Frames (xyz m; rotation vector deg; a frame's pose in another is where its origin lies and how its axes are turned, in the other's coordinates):
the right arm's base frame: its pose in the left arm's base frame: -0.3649 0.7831 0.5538 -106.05 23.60 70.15
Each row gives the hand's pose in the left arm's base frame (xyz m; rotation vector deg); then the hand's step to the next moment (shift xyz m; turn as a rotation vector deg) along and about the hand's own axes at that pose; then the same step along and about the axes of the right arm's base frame.
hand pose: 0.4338 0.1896 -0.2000 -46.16 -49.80 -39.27
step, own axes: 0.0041 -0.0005 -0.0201 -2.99 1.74 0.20
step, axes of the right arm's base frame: 0.0050 0.0062 -0.0189 2.87 0.57 1.86
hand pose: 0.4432 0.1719 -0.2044 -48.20 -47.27 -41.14
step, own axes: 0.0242 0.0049 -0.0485 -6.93 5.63 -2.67
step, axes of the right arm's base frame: 0.0080 0.0049 -0.0536 8.99 1.75 1.71
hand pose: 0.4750 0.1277 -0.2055 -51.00 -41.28 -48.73
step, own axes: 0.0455 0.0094 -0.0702 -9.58 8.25 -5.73
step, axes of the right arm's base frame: 0.0050 0.0127 -0.0831 13.45 3.35 0.79
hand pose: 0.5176 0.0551 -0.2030 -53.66 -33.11 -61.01
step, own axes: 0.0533 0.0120 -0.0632 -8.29 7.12 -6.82
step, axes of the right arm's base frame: -0.0045 0.0222 -0.0804 12.13 4.33 -0.41
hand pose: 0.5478 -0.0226 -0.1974 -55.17 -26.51 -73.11
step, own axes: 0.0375 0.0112 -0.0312 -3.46 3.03 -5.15
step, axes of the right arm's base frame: -0.0083 0.0144 -0.0472 5.65 3.78 -1.21
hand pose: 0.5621 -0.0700 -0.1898 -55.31 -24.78 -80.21
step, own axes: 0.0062 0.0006 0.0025 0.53 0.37 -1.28
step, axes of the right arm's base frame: -0.0044 -0.0032 -0.0039 0.18 0.94 -1.07
